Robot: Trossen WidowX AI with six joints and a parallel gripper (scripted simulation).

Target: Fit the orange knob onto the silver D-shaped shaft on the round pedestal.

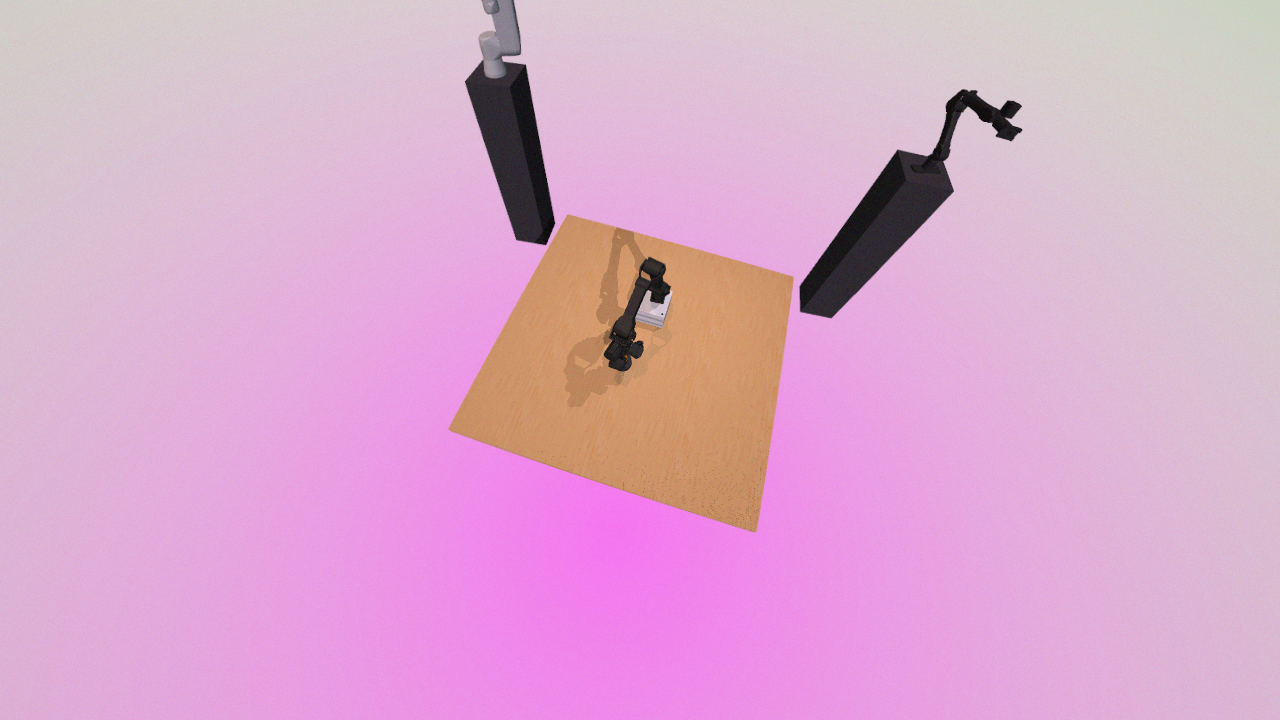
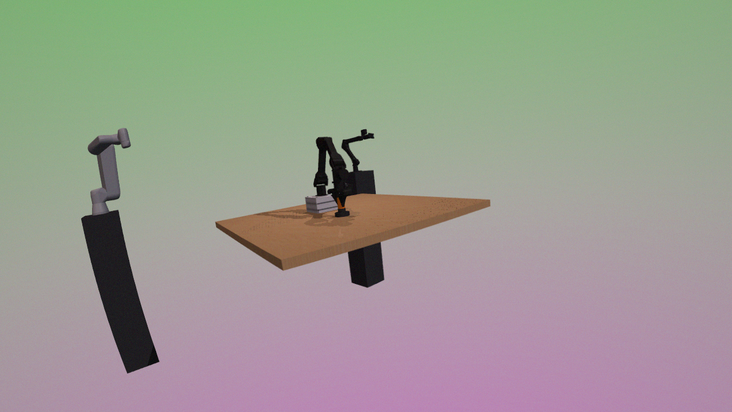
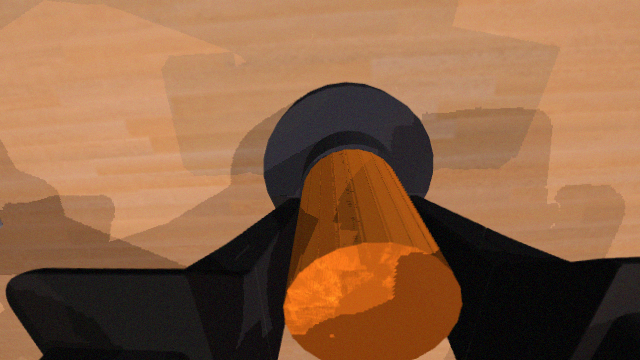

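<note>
Right now my gripper tip is 30 mm below the orange knob. Also, from my gripper tip: pedestal (20 mm below).
</note>
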